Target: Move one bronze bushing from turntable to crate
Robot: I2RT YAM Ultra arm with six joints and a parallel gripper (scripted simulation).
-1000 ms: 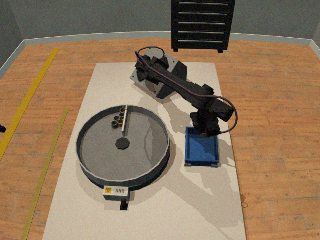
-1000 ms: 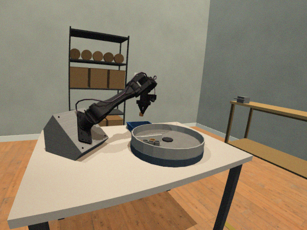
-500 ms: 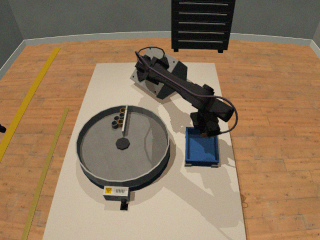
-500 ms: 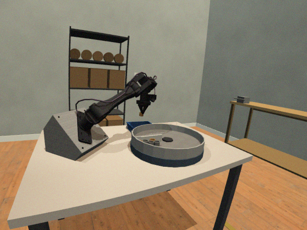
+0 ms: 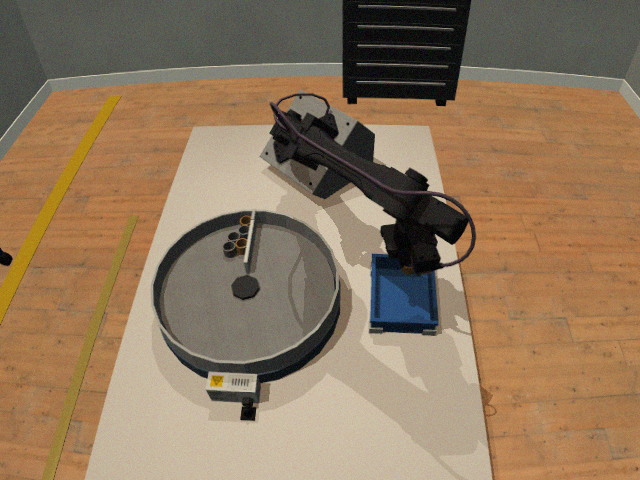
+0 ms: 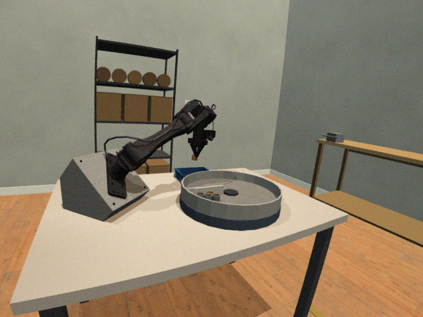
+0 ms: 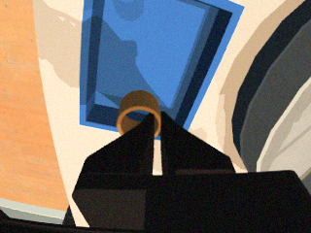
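Now: the blue crate 120 mm below my hand and 10 mm to the left of it. From my hand the other things lie so: grey turntable (340 mm to the right, 90 mm below, 80 mm behind).
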